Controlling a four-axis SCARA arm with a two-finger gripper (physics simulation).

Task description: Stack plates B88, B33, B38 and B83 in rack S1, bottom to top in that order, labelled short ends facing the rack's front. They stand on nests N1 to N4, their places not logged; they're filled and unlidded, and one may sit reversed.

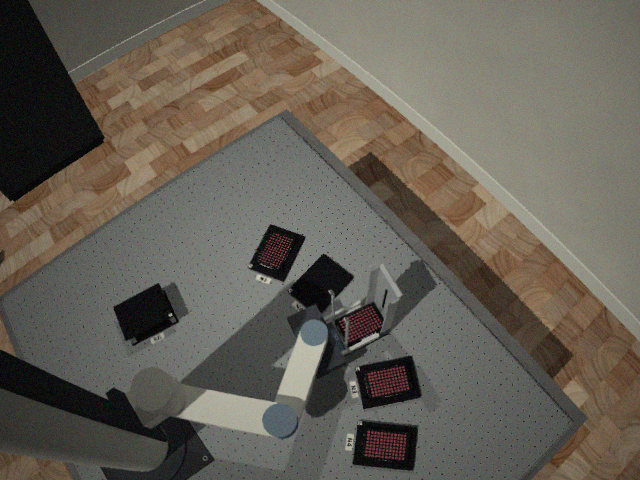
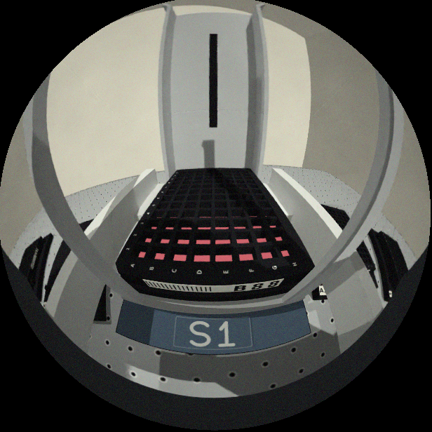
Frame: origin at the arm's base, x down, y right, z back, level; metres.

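Seen in the pictures: gripper, fingertip midpoint: (image 1: 369, 319); arm's base, origin of the base link: (image 1: 146, 446).
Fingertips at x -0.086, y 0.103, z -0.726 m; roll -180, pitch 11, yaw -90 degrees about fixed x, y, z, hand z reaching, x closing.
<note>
Pixels of each thing's middle, then the offset from my fingertips to it. "pt": a spot on its surface instead. Level surfaces: height alone.
- plate B88, body centre: (image 1: 361, 324) dx +0.010, dy -0.005, dz +0.024 m
- rack S1, surface spot: (image 1: 389, 283) pt dx -0.212, dy +0.010, dz -0.040 m
- N1, body centre: (image 1: 276, 250) dx +0.054, dy -0.362, dz +0.066 m
- N3, body centre: (image 1: 388, 381) dx +0.054, dy +0.164, dz +0.062 m
- N4, body centre: (image 1: 385, 445) dx +0.054, dy +0.297, dz +0.182 m
- Nest N2, body centre: (image 1: 320, 283) dx +0.063, dy -0.191, dz +0.024 m
- black block-like object, body centre: (image 1: 145, 314) dx +0.039, dy -0.430, dz +0.512 m
- grey perforated table, its level: dx +0.074 m
My gripper (image 1: 360, 324) (image 2: 213, 176) is shut on plate B88 (image 1: 361, 320) (image 2: 215, 250), a black plate with red-filled wells, one finger along each long side. The plate is level, low inside rack S1 (image 1: 389, 283) (image 2: 187, 90), between its front uprights and slotted back wall. Its B88 label faces the blue S1 front sign (image 2: 212, 332). Whether its underside touches the rack floor is hidden. Filled plates stand on N1 (image 1: 277, 251), N3 (image 1: 390, 381) and N4 (image 1: 386, 445); their labels are unreadable. Nest N2 (image 1: 326, 276) is dark, with no red wells showing.
A black block-like object (image 1: 146, 313) with a small white tag stands at the left of the grey perforated table (image 1: 227, 206). N2 and N3 lie close on either side of the rack. The arm's forearm (image 1: 302, 366) reaches in from the rack's front. The table's far edge runs behind the rack.
</note>
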